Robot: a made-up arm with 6 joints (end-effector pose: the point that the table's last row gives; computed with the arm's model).
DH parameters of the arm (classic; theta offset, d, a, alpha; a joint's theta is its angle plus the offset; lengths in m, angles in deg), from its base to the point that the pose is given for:
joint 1: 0 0.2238 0 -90
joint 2: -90 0 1.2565 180
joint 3: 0 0 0 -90
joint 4: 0 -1.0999 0 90
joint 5: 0 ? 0 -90
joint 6: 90 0 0 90
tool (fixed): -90 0 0 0
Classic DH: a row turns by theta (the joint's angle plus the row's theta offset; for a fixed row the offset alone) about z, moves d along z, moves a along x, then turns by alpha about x.
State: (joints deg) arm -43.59 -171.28 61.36 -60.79 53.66 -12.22
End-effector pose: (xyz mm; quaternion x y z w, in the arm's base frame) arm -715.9 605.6 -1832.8 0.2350 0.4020 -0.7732 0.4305
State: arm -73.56 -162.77 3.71 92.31 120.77 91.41
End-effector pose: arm -411.1 1409.2 -828.6 0.1037 0.0303 -0.1258 0.9861
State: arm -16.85 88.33 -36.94 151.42 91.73 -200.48
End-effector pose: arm 664.9 -98.1 -668.7 -0.3066 -0.8560 0.1804 0.3751
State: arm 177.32 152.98 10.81 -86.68 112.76 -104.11
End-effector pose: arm 366.8 -10.6 -1481.4 0.3230 0.2906 0.7503 0.4982
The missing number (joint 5, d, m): 0.1126
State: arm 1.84 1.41 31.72 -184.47 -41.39 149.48
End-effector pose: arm 971.9 143.5 2042.6 0.2597 -0.5615 0.1628 0.7686
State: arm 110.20 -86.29 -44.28 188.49 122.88 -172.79
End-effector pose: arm 42.4 -437.8 1028.9 -0.5661 0.3249 0.6022 0.4598
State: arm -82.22 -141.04 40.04 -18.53 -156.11 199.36
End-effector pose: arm -361.7 1858.6 -738.2 0.6927 -0.6105 -0.0463 0.3811
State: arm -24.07 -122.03 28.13 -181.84 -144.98 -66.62
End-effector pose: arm -1799.5 927.1 101.6 -0.6369 0.4375 0.3440 0.5335
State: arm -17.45 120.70 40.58 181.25 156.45 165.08
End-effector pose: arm 1242.2 -272.5 -1501.7 -0.0631 -0.8727 0.0485 0.4816
